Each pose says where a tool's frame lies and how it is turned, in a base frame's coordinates. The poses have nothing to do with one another.
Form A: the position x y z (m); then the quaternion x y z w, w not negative.
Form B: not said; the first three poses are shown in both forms.
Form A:
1: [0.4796, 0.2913, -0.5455, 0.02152, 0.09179, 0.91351, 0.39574]
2: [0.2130, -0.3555, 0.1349, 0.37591, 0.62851, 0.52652, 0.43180]
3: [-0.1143, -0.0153, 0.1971, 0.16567, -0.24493, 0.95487, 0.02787]
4: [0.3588, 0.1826, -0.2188, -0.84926, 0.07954, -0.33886, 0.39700]
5: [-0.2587, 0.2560, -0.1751, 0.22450, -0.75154, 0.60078, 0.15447]
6: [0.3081, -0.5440, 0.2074, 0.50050, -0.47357, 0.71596, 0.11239]
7: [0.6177, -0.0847, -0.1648, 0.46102, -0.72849, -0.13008, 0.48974]
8: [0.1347, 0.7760, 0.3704, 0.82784, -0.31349, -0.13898, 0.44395]
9: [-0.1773, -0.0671, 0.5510, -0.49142, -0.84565, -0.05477, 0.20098]
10: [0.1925, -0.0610, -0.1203, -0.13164, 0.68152, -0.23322, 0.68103]
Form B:
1: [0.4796, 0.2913, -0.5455, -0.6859, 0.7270, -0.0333, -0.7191, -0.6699, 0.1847]
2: [0.2130, -0.3555, 0.1349, -0.3445, 0.9272, -0.1469, 0.0178, 0.1629, 0.9865]
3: [-0.1143, -0.0153, 0.1971, -0.9436, -0.0279, 0.3300, -0.1344, -0.8785, -0.4585]
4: [0.3588, 0.1826, -0.2188, 0.7577, -0.4042, 0.5124, 0.1340, -0.6721, -0.7282]
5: [-0.2587, 0.2560, -0.1751, -0.8515, -0.1518, 0.5019, -0.5230, 0.1773, -0.8337]
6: [0.3081, -0.5440, 0.2074, -0.4737, -0.3131, 0.8231, -0.6350, -0.5262, -0.5656]
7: [0.6177, -0.0847, -0.1648, -0.0952, -0.7991, 0.5936, -0.5443, 0.5411, 0.6411]
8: [0.1347, 0.7760, 0.3704, 0.7648, -0.6424, 0.0482, -0.3956, -0.4093, 0.8222]
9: [-0.1773, -0.0671, 0.5510, -0.4362, 0.8091, 0.3937, 0.8531, 0.5110, -0.1049]
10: [0.1925, -0.0610, -0.1203, -0.0377, -0.4971, -0.8669, 0.1382, 0.8566, -0.4972]
